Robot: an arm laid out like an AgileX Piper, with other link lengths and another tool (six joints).
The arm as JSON. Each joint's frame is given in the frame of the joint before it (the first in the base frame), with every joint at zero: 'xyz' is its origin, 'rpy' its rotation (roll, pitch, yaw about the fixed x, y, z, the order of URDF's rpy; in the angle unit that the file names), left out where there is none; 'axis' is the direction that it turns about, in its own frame. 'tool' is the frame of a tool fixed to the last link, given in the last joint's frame.
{
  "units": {
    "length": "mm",
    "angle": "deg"
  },
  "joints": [
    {
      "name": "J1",
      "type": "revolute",
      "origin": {
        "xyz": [
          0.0,
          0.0,
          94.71
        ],
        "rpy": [
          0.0,
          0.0,
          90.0
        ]
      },
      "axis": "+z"
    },
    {
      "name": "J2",
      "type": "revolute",
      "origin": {
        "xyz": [
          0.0,
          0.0,
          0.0
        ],
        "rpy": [
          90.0,
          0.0,
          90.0
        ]
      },
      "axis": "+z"
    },
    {
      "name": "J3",
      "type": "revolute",
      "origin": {
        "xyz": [
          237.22,
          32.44,
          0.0
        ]
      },
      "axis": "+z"
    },
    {
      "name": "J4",
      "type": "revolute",
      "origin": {
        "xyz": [
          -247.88,
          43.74,
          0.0
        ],
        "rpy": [
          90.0,
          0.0,
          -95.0
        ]
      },
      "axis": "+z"
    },
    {
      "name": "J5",
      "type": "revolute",
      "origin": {
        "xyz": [
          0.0,
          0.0,
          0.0
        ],
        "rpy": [
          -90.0,
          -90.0,
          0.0
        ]
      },
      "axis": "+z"
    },
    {
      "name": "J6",
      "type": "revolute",
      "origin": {
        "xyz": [
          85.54,
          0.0,
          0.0
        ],
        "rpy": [
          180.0,
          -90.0,
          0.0
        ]
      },
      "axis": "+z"
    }
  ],
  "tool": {
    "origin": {
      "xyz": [
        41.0,
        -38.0,
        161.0
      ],
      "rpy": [
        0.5,
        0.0,
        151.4
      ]
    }
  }
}
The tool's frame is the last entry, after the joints.
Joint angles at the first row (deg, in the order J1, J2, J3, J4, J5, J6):
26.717 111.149 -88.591 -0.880 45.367 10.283
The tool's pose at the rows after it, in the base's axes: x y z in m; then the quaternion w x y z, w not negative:
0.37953, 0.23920, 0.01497, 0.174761, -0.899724, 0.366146, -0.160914
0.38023, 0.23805, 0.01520, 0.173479, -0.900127, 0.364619, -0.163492
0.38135, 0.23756, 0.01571, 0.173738, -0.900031, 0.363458, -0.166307
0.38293, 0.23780, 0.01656, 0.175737, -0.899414, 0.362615, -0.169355
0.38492, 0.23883, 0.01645, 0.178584, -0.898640, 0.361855, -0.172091
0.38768, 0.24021, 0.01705, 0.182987, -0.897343, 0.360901, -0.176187
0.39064, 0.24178, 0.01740, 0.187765, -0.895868, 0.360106, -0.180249
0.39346, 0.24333, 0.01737, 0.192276, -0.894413, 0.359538, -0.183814
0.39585, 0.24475, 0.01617, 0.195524, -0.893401, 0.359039, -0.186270
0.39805, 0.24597, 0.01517, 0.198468, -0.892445, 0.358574, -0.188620
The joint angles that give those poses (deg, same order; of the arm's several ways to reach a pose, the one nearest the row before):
26.723 111.210 -88.597 -1.206 45.389 10.295
26.716 111.149 -88.592 -1.581 45.359 10.304
26.711 111.092 -88.585 -1.849 45.168 10.322
26.703 111.040 -88.580 -1.986 44.801 10.330
26.717 111.175 -88.591 -2.026 44.210 10.328
26.724 111.260 -88.597 -2.068 43.420 10.328
26.724 111.399 -88.599 -2.074 42.539 10.328
26.718 111.585 -88.592 -2.051 41.664 10.330
26.723 111.911 -88.594 -2.031 40.857 10.333
26.724 112.195 -88.596 -2.025 40.126 10.338

